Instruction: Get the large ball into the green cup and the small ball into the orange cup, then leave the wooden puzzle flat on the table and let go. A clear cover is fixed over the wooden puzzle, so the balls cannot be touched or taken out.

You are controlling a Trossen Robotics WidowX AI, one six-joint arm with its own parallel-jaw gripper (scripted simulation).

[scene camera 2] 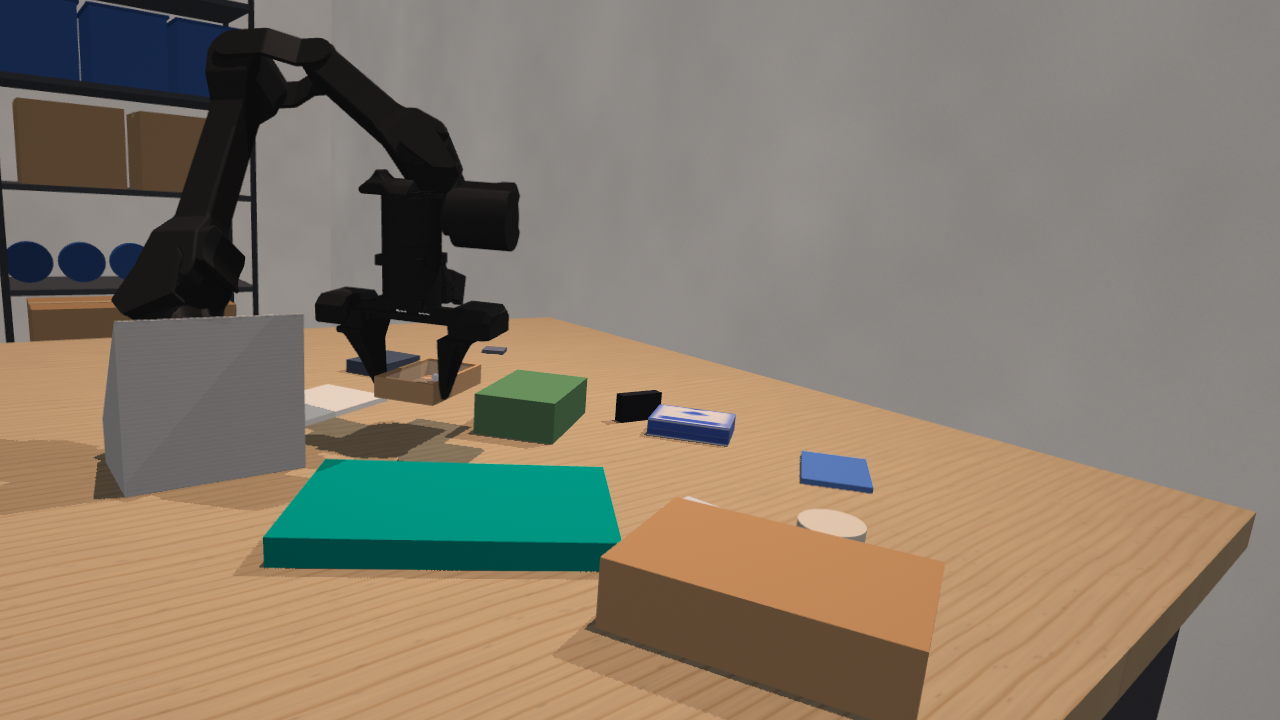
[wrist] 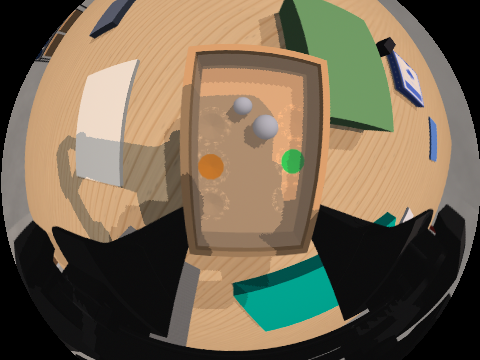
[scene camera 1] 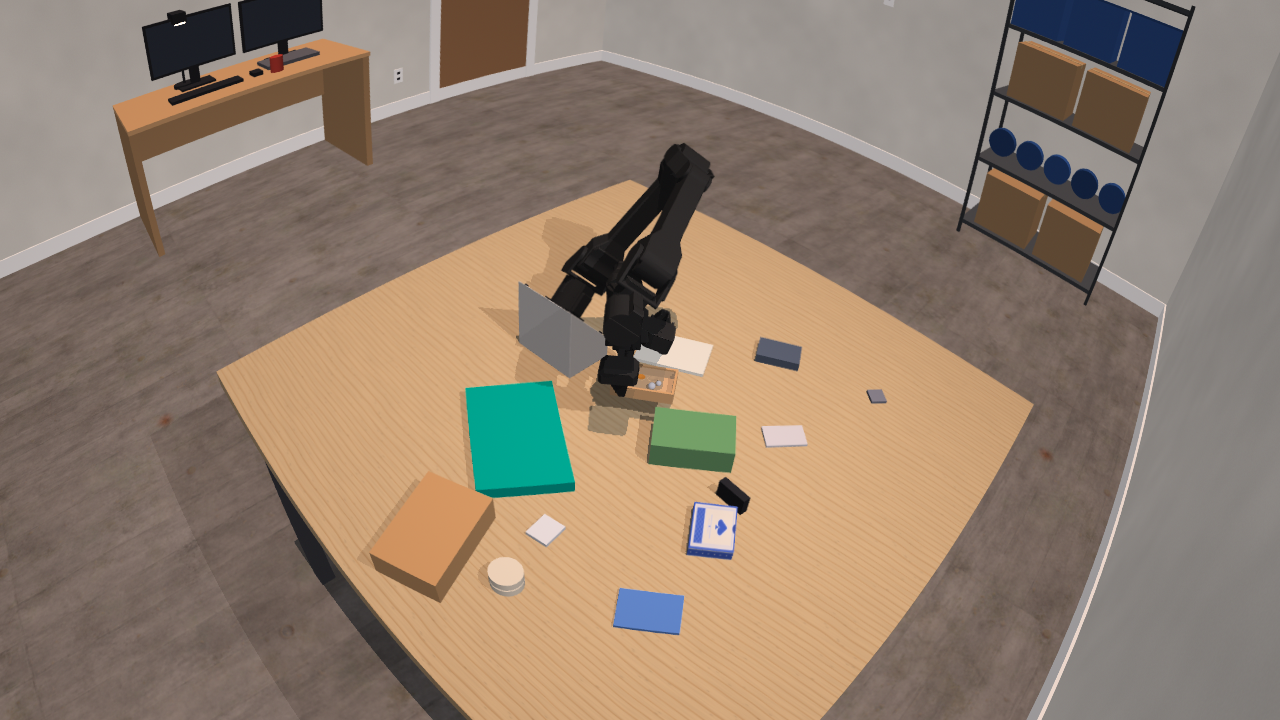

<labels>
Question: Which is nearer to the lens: the green box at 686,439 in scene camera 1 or the cream slab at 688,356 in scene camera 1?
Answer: The green box.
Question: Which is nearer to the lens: the teal slab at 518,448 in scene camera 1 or the cream slab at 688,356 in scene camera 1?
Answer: The teal slab.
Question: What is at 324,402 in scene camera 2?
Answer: A cream slab.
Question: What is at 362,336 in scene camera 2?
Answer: My gripper.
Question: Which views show the wooden puzzle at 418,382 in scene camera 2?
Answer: Scene camera 2, the wrist view and scene camera 1: all of them.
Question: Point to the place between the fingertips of my gripper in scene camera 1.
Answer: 624,382
</labels>
